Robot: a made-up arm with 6 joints.
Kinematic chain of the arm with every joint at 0, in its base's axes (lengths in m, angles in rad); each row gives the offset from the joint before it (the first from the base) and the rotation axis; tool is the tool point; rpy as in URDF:
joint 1: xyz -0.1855 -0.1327 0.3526 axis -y
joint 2: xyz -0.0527 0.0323 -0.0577 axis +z
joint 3: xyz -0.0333 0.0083 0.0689 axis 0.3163 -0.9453 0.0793
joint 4: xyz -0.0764 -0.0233 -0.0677 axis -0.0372 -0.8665 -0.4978
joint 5: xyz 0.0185 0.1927 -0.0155 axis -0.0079 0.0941 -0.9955
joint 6: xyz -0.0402 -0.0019 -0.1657 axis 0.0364 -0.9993 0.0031
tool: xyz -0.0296 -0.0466 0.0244 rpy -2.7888 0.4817 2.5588
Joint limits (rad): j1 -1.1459..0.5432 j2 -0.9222..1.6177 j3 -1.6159..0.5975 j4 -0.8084..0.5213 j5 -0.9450..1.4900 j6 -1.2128..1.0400
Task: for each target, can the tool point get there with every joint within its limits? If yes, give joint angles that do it. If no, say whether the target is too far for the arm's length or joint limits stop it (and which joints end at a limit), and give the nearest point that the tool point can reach.
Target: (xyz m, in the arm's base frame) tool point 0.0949 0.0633 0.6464
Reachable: no: joint limits stop it (at a limit: joint 1, joint 3, joint 4) | nearest point -0.0240 0.1282 0.6358 | short by 0.136 m
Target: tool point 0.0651 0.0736 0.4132
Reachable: no: joint limits stop it (at a limit: joint 1, joint 3, joint 4, joint 5) | nearest point 0.0572 0.0516 0.3533 | short by 0.064 m
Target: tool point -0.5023 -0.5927 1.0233
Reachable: no: too far | nearest point -0.3591 -0.3531 0.7202 | short by 0.412 m
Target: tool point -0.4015 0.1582 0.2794
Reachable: yes | joints -0.3296 -0.4806 -0.7293 0.1988 1.2258 -0.9415
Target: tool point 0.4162 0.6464 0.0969
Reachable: no: too far | nearest point 0.0097 0.1906 0.1757 | short by 0.616 m
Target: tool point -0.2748 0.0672 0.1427
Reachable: yes | joints 0.3309 -0.5383 -0.4845 0.0586 -0.5021 -0.9463
